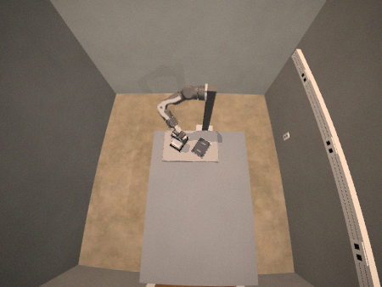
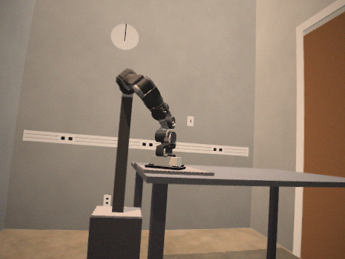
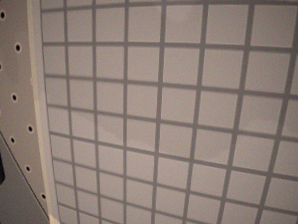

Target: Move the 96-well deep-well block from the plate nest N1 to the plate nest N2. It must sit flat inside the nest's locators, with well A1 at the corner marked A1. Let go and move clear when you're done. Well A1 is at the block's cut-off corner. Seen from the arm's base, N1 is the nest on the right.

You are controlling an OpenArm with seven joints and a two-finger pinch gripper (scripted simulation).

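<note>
Now: the white 96-well deep-well block 2 cm below my hand. From my hand the other things lie so: plate nest: 5 cm below; A1 mark: 8 cm to the left, 4 cm below, 4 cm behind.
</note>
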